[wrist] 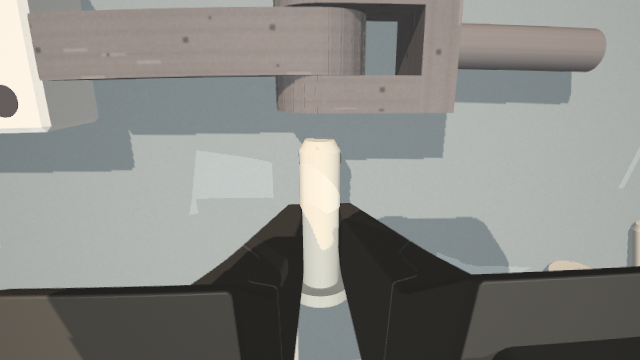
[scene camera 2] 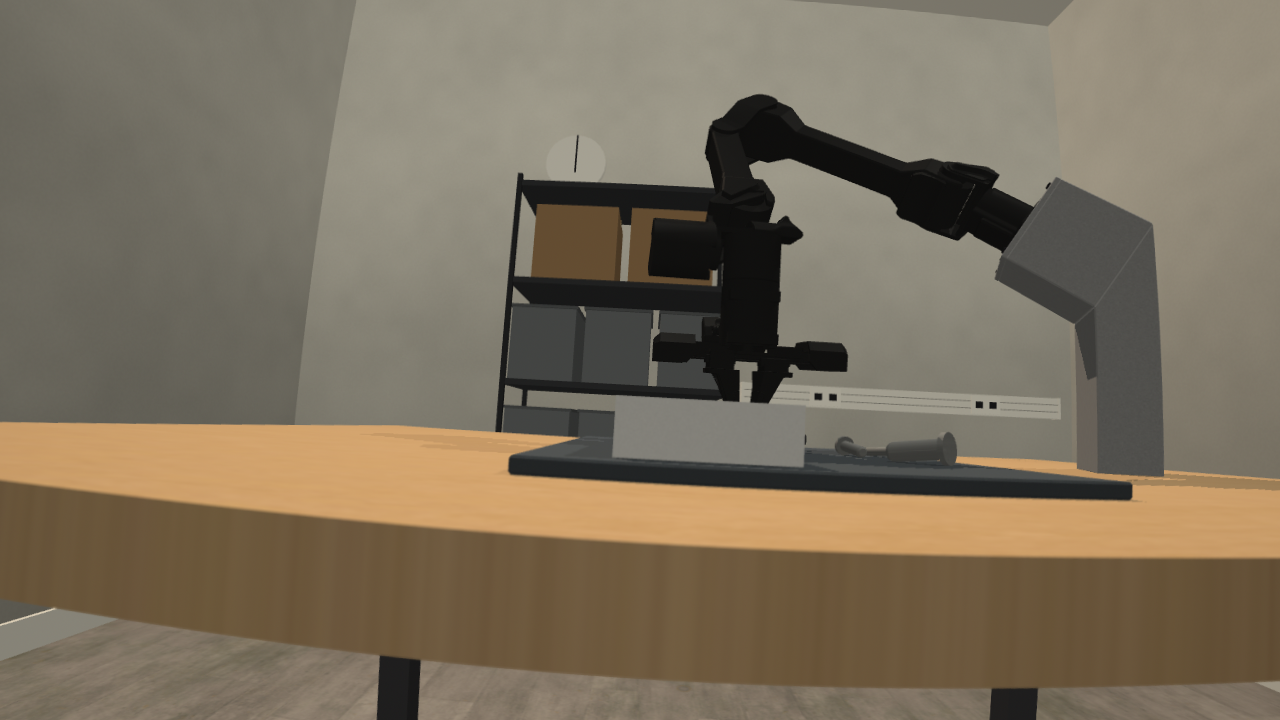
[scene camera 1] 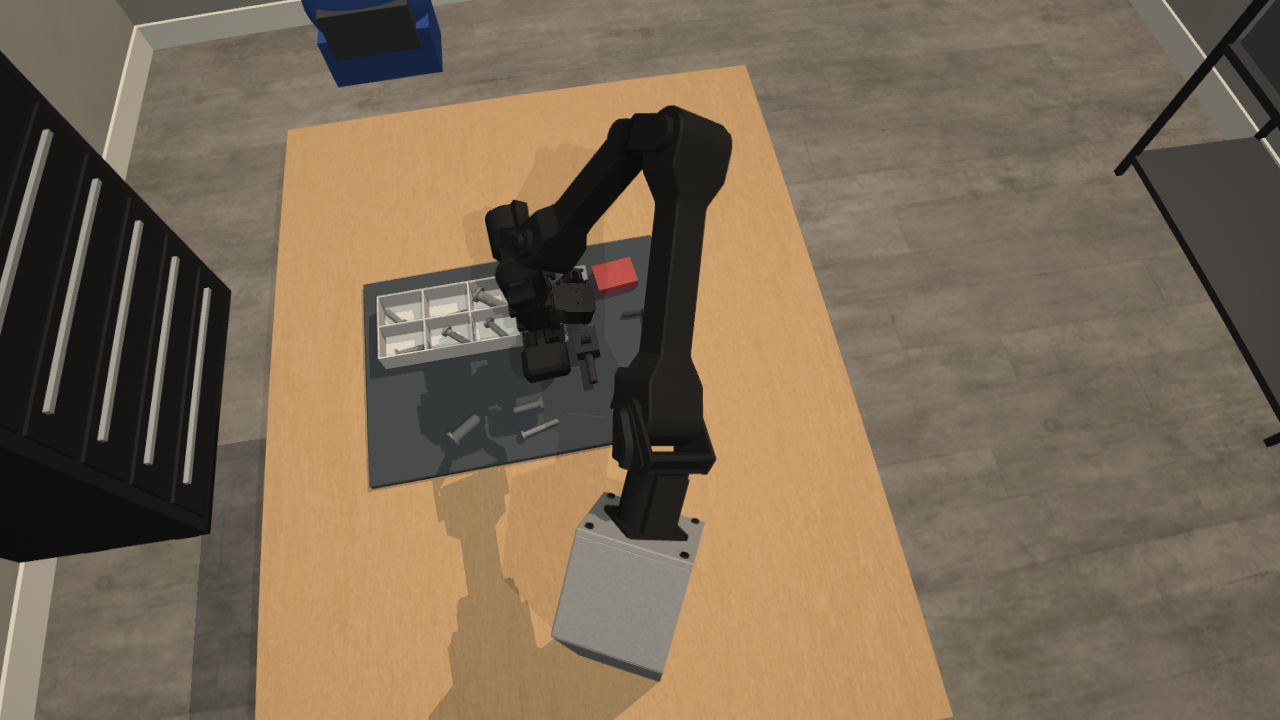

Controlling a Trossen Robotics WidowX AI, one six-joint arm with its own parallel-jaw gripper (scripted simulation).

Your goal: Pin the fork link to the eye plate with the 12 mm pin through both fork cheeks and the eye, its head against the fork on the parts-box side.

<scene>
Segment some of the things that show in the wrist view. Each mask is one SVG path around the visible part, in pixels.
The gripper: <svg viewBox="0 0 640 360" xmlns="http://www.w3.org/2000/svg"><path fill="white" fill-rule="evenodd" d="M300 204L289 204L234 254L191 285L0 290L0 360L294 360L304 274L303 218ZM340 203L338 234L340 270L361 360L640 360L640 266L469 275L470 273L429 253L353 204Z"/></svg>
A fork link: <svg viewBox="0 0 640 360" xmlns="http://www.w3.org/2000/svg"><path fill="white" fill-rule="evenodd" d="M273 0L273 7L347 8L365 13L366 21L398 22L395 75L275 76L277 111L311 114L454 113L458 69L589 72L600 64L606 52L606 37L599 29L462 23L463 0Z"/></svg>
A pin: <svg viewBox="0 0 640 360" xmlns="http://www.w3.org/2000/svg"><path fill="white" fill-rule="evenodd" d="M313 137L305 139L299 149L300 207L302 208L304 262L300 304L314 308L326 308L338 305L347 299L341 276L338 250L341 149L333 138Z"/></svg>
</scene>
